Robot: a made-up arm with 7 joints.
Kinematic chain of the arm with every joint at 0, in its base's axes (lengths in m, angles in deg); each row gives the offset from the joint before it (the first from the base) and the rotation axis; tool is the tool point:
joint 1: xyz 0 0 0 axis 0 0.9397 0.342
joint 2: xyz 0 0 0 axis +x
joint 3: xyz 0 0 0 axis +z
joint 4: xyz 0.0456 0 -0.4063 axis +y
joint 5: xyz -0.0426 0 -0.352 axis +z
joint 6: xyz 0 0 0 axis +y
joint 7: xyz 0 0 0 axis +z
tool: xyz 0 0 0
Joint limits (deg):
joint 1: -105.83..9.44
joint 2: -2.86..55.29
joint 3: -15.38..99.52
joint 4: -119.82..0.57
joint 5: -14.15..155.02
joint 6: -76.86..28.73
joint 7: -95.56..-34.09
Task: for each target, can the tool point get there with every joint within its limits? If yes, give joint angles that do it. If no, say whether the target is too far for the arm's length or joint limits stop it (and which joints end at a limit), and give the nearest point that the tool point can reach.
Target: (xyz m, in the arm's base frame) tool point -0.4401 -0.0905 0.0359
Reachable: no: joint limits stop it (at a limit: joint 1, joint 2, joint 3, joint 4) | nearest point -0.1246 0.3480 -0.2718 | short by 0.622 m
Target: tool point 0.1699 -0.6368 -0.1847
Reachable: no: joint limits stop it (at a limit: joint 2, joint 3) | nearest point 0.4427 -0.2479 0.0324 | short by 0.522 m
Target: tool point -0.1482 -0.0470 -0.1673
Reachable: no: joint limits stop it (at a limit: joint 1, joint 2, joint 3, joint 4) | nearest point -0.1246 0.3480 -0.2718 | short by 0.409 m
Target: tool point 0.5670 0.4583 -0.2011
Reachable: yes | joints -50.18 37.33 56.92 -28.96 102.63 -7.80 -40.49
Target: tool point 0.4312 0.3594 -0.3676
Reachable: yes | joints -8.53 35.29 10.40 -70.42 82.69 -33.14 -82.13
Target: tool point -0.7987 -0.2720 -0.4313
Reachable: no: too far | nearest point -0.1150 -0.0412 -0.7479 | short by 0.788 m
